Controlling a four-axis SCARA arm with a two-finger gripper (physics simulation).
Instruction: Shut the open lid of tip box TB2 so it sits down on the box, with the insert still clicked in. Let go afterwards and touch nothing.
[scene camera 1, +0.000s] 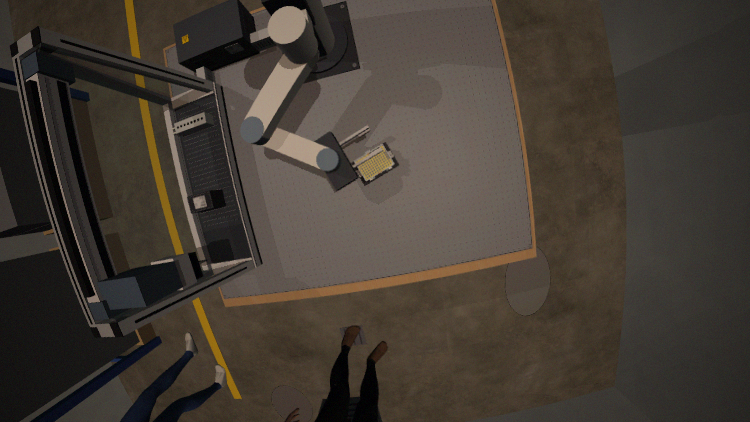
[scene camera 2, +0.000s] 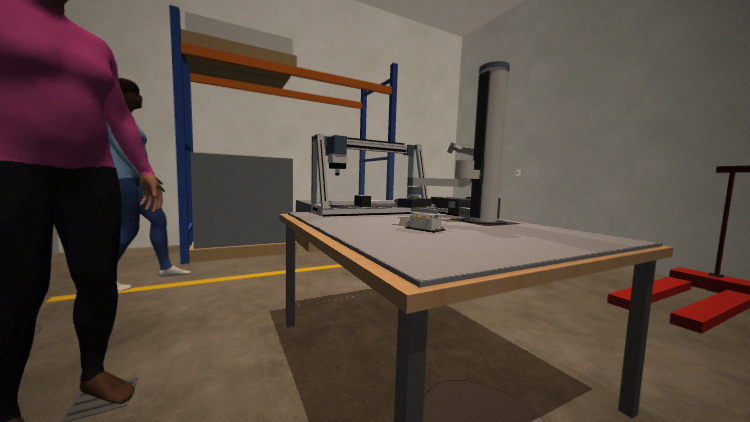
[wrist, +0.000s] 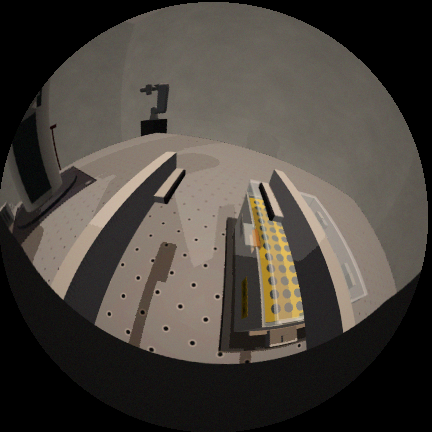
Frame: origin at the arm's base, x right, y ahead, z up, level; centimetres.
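Where they show: gripper, between the fingertips: (scene camera 1: 375, 138) (scene camera 2: 442, 211) (wrist: 223, 168); arm's base, origin of its link: (scene camera 1: 318, 45) (scene camera 2: 483, 223) (wrist: 45, 199).
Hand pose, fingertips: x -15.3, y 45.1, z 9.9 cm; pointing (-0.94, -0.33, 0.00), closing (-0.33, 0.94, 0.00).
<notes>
Each offset is from my fingertips to the top centre of the thing. "spot": to the spot under its first point. Level surfaces: height alone.
Tip box TB2 {dx +2.1, dy +8.2, dz -0.9 cm} (scene camera 2: 427, 223) (wrist: 253, 287) stands on the perforated table mat {dz -8.6 cm} (scene camera 1: 451, 199). Its yellow insert (scene camera 1: 375, 168) (wrist: 280, 272) shows many round holes and sits in the box. The clear lid {spot: dx +2.8, dy +12.0, dz -0.9 cm} (wrist: 345, 250) is open, on the box's right side in the wrist view, beyond the right finger; its exact tilt is hard to tell. My gripper (scene camera 1: 376, 139) (wrist: 223, 168) is shut to its narrow stop, its long fingers still standing apart with nothing held. The right finger is over the box and hides part of insert and lid; the left finger is beside the box, over the mat.
A gantry frame (scene camera 1: 240, 173) (scene camera 2: 318, 173) with a dark slatted deck stands at one side of the table. A dark controller box {spot: dx +54.2, dy -54.0, dz +2.9 cm} (scene camera 1: 209, 36) and the arm's column (scene camera 2: 493, 141) stand at the back. Two people stand near the table.
</notes>
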